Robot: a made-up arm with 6 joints. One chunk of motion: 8 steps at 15 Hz.
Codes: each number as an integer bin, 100 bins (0 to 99) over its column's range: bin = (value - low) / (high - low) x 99, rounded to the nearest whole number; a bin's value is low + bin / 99 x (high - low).
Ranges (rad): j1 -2.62..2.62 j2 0..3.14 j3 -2.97..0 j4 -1.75..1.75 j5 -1.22..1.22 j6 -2.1..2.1
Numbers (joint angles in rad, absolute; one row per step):
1: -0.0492 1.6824 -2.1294 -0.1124 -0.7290 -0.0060
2: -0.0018 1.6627 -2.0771 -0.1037 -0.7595 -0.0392
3: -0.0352 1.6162 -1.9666 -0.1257 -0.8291 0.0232
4: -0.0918 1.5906 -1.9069 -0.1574 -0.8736 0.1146
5: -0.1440 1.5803 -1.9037 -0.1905 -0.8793 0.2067
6: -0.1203 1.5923 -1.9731 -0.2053 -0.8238 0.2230
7: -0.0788 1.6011 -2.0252 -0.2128 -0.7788 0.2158
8: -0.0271 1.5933 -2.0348 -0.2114 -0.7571 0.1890
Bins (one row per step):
1: 49 53 28 46 20 49
2: 49 52 30 47 19 49
3: 49 51 33 46 16 50
4: 48 50 35 45 14 52
5: 47 50 36 44 14 54
6: 47 50 33 44 16 55
7: 48 50 31 43 18 55
8: 49 50 31 44 19 54

